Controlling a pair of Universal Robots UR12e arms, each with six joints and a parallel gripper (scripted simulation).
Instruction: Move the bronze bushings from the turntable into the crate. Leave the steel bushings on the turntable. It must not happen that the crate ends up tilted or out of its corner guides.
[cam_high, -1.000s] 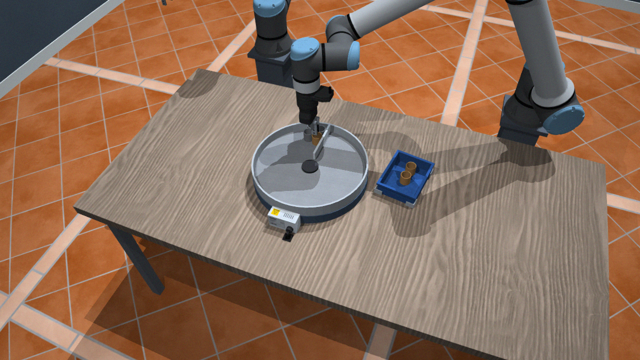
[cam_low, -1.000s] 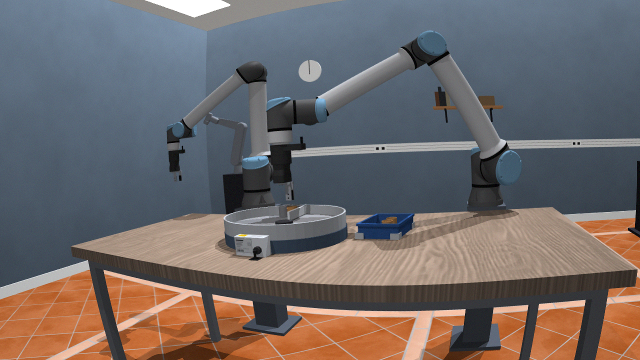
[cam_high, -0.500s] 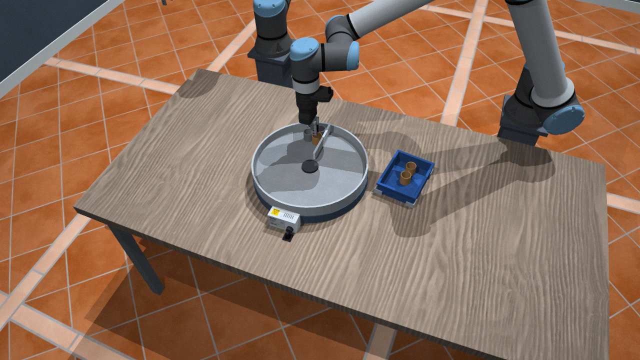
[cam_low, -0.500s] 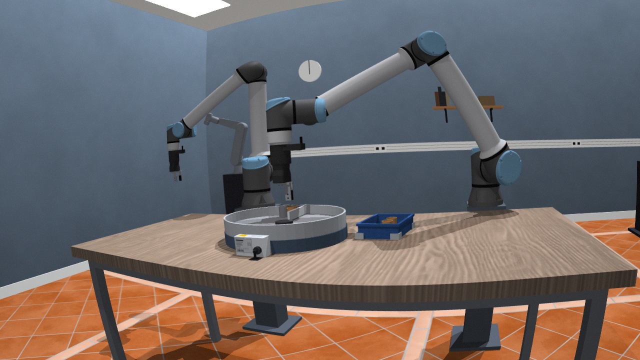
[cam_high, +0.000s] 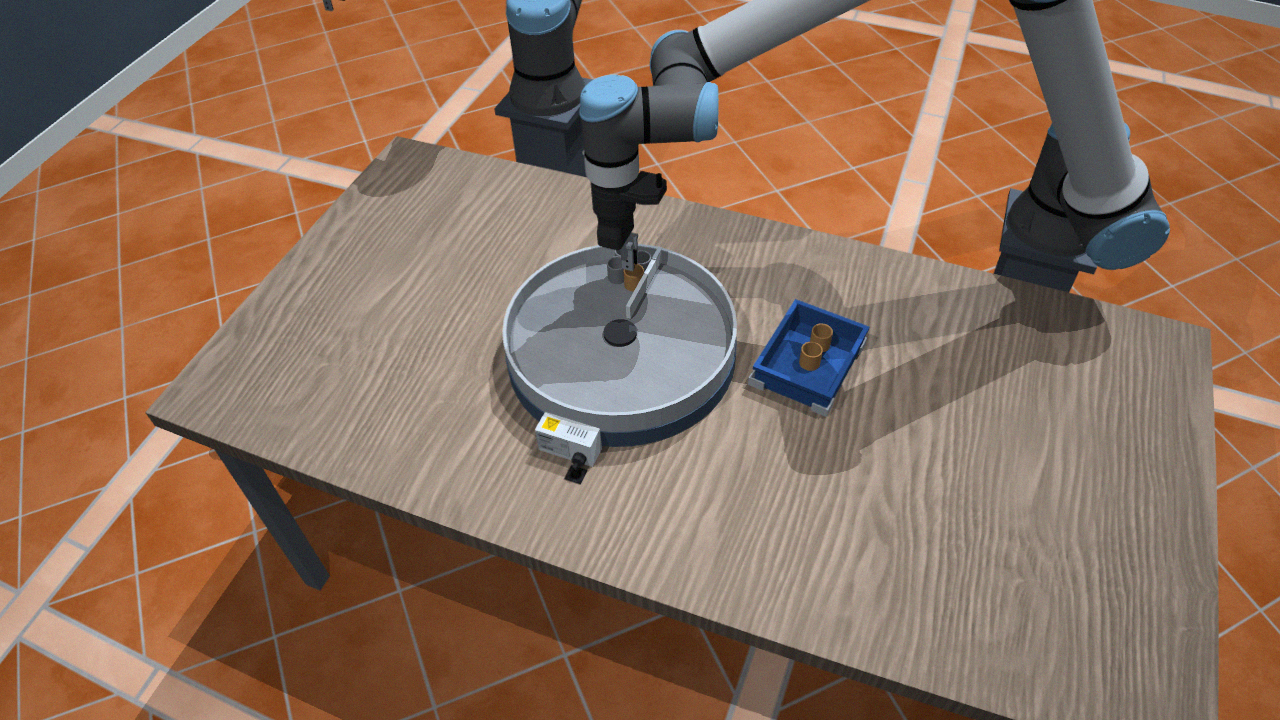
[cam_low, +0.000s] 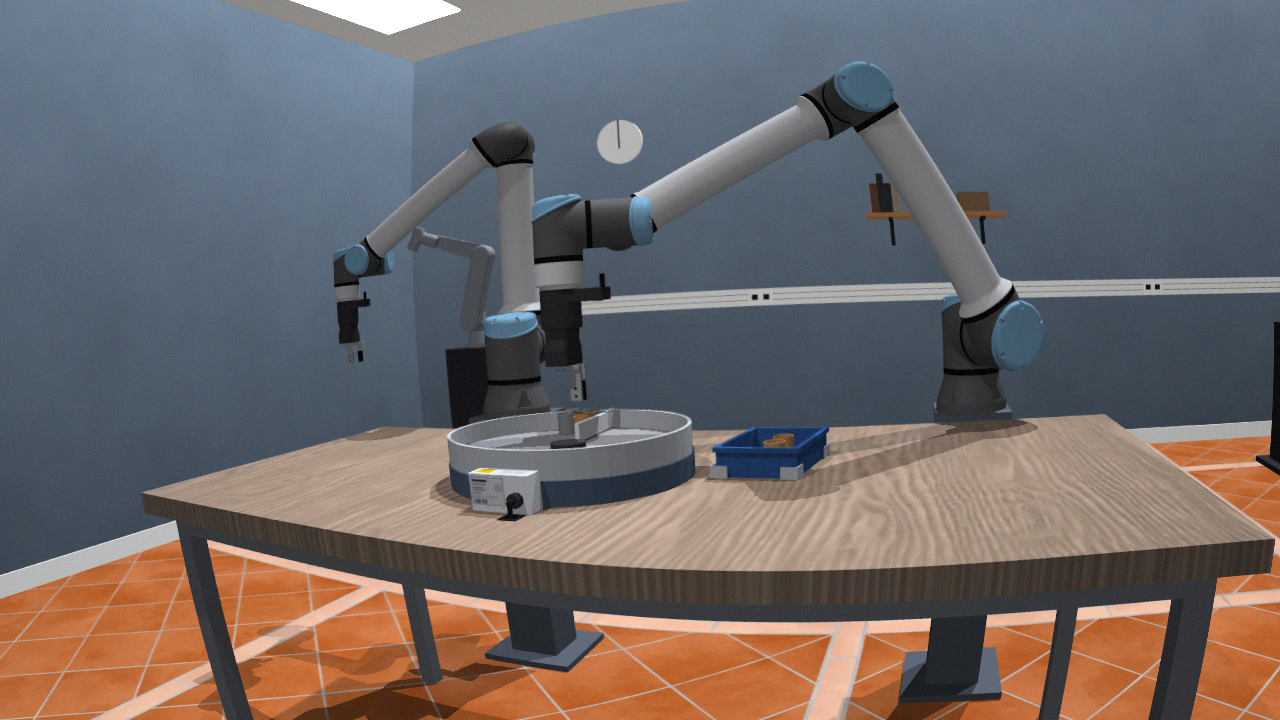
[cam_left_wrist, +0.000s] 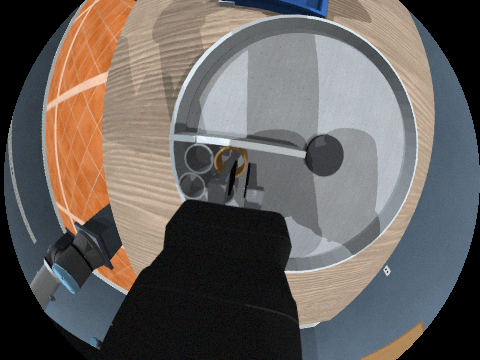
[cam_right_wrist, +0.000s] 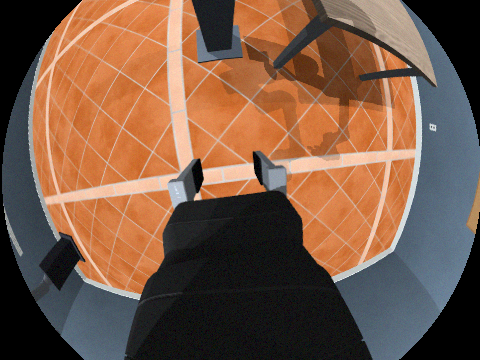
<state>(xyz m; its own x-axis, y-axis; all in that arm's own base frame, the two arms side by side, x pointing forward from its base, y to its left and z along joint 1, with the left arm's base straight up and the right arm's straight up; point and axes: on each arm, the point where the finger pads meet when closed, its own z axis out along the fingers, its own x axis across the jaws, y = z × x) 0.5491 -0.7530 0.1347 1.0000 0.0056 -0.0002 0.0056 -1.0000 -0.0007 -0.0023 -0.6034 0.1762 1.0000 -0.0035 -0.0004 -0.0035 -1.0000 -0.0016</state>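
Observation:
Now: the blue crate 1 cm behind my left hand, 36 cm to the left of it and 11 cm below it.

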